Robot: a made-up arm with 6 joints.
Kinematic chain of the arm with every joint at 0, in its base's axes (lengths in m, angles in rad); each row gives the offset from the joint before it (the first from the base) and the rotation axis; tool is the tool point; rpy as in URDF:
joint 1: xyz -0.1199 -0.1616 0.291 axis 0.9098 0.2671 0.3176
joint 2: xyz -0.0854 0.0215 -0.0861 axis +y
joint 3: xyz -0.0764 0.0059 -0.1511 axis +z
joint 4: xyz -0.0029 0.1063 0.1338 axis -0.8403 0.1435 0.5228
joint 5: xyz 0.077 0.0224 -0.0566 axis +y
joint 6: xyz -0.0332 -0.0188 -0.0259 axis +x
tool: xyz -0.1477 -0.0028 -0.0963 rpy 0 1.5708 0
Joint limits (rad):
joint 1: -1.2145..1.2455
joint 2: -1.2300..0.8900
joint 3: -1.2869..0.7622
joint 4: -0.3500..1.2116
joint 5: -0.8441..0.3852
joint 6: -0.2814..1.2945
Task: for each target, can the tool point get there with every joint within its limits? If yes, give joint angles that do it. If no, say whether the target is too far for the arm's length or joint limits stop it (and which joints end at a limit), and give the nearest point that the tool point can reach.
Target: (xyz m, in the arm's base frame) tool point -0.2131 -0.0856 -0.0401
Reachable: yes | joints -0.1158 -0.4101 -0.9681 0.8301 -0.3985 1.0305
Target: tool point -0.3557 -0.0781 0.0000
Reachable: yes | joints 0.0449 0.1183 -0.5836 0.3920 -0.3167 -0.0651
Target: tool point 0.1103 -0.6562 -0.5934
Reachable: no: too far | nearest point -0.0648 -0.3952 -0.1185 | short by 0.570 m
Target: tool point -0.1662 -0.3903 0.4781
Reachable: no: joint limits stop it (at a limit: joint 1, joint 2, joint 4, joint 5, joint 6) | nearest point -0.1105 -0.3673 0.3292 | short by 0.161 m
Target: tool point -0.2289 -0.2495 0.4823
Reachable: no: joint limits stop it (at a limit: joint 1, joint 2, joint 3, joint 4, joint 5, joint 6) | nearest point -0.2690 -0.2248 0.3982 | short by 0.096 m
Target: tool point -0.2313 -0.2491 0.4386
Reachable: no: joint limits stop it (at a limit: joint 1, joint 2, joint 4, joint 5, joint 6) | nearest point -0.2692 -0.2283 0.3967 | short by 0.060 m
